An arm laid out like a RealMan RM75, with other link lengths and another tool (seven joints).
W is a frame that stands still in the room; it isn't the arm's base.
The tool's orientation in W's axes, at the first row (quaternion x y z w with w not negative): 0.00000, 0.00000, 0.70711, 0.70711
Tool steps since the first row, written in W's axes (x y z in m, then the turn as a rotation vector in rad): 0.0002, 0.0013, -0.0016, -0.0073, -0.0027, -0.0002; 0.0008, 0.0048, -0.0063, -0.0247, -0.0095, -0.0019; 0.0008, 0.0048, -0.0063, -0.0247, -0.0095, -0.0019; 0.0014, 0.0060, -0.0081, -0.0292, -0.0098, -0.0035; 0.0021, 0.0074, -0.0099, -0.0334, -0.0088, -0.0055; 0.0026, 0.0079, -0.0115, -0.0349, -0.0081, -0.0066; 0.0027, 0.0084, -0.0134, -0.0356, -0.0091, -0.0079; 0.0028, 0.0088, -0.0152, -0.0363, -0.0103, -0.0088
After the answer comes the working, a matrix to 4 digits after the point.
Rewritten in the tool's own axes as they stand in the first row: 0.0013, -0.0002, -0.0016, -0.0027, 0.0073, -0.0002; 0.0048, -0.0008, -0.0063, -0.0095, 0.0247, -0.0019; 0.0048, -0.0008, -0.0063, -0.0095, 0.0247, -0.0019; 0.0060, -0.0014, -0.0081, -0.0098, 0.0292, -0.0035; 0.0074, -0.0021, -0.0099, -0.0088, 0.0334, -0.0055; 0.0079, -0.0026, -0.0115, -0.0081, 0.0349, -0.0066; 0.0084, -0.0027, -0.0134, -0.0091, 0.0356, -0.0079; 0.0088, -0.0028, -0.0152, -0.0103, 0.0363, -0.0088
The tool's axes in the first row as the columns of a matrix, in W's axes (rounded; the answer above uses it unrounded):
0.0000, -1.0000, 0.0000
1.0000, 0.0000, 0.0000
0.0000, 0.0000, 1.0000

